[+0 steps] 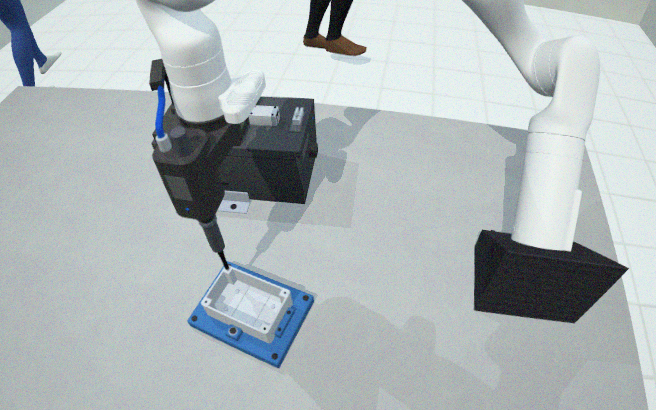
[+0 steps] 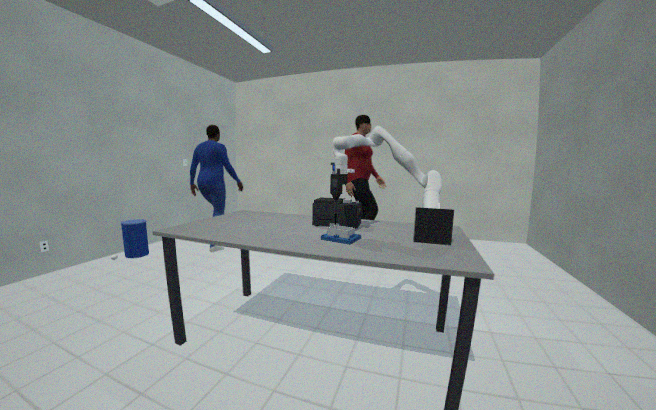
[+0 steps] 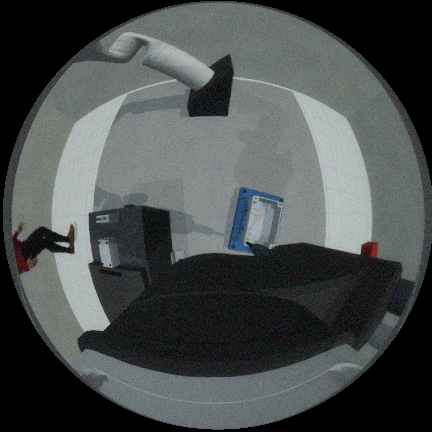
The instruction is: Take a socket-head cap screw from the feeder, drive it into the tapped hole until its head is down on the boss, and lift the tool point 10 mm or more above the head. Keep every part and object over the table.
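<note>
The black feeder box [image 1: 286,175] [image 2: 324,212] [image 3: 156,235] stands on the table behind the screwdriver, with a small metal bracket [image 1: 240,204] [image 3: 177,256] at its foot. A white open housing [image 1: 235,319] [image 2: 345,231] sits on a blue fixture plate [image 1: 250,346] [image 2: 341,239] [image 3: 238,220]; its corner bosses show dark holes. My gripper, the dark screwdriver [image 1: 227,268] [image 2: 335,223] [image 3: 248,245], stands with its thin bit tip at the housing's rear corner boss. That boss's hole is hidden by the bit. No screw or head can be made out at the tip, and it has no fingers to judge.
The arm's black pedestal [image 1: 530,280] [image 2: 433,226] [image 3: 212,95] stands at the table's right side. A blue clamp block [image 1: 233,332] is beside the housing. A person in red [image 2: 361,160] and one in blue [image 2: 211,165] are beyond the table [image 2: 260,235]. A blue bin [image 2: 135,239] stands on the floor.
</note>
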